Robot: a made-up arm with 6 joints. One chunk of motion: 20 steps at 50 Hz.
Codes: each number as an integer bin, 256 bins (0 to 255) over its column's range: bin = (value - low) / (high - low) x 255, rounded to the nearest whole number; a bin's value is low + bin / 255 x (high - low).
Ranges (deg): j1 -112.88..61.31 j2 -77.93..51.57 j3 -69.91..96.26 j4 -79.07..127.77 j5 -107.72..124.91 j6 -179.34..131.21
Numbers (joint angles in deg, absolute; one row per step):
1: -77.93 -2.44 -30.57 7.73 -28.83 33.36
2: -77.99 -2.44 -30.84 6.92 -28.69 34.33
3: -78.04 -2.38 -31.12 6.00 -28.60 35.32
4: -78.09 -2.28 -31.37 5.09 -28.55 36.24
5: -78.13 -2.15 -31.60 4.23 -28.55 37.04
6: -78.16 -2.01 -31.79 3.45 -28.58 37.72
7: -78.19 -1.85 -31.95 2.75 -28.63 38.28
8: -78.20 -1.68 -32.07 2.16 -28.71 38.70
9: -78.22 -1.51 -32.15 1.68 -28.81 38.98
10: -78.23 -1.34 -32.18 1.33 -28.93 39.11
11: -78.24 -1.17 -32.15 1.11 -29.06 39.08
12: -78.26 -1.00 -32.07 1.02 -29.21 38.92
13: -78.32 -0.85 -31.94 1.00 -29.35 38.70
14: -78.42 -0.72 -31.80 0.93 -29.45 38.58
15: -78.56 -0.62 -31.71 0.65 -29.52 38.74
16: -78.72 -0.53 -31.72 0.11 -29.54 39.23
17: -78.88 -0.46 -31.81 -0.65 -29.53 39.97
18: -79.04 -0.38 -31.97 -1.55 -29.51 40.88
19: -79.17 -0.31 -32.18 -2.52 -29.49 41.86
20: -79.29 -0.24 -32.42 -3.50 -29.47 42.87
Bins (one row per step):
1: 51 149 60 107 86 175
2: 51 149 60 106 87 175
3: 51 149 60 105 87 176
4: 51 149 59 104 87 177
5: 51 149 59 103 87 178
6: 51 149 58 102 87 178
7: 51 150 58 101 87 179
8: 51 150 58 100 87 179
9: 51 150 58 100 86 179
10: 51 151 58 99 86 179
11: 51 151 58 99 86 179
12: 51 151 58 99 86 179
13: 51 152 58 99 86 179
14: 50 152 58 99 86 179
15: 50 152 59 98 86 179
16: 50 152 59 98 86 179
17: 50 153 58 97 86 180
18: 50 153 58 96 86 181
19: 49 153 58 94 86 182
20: 49 153 58 93 86 182

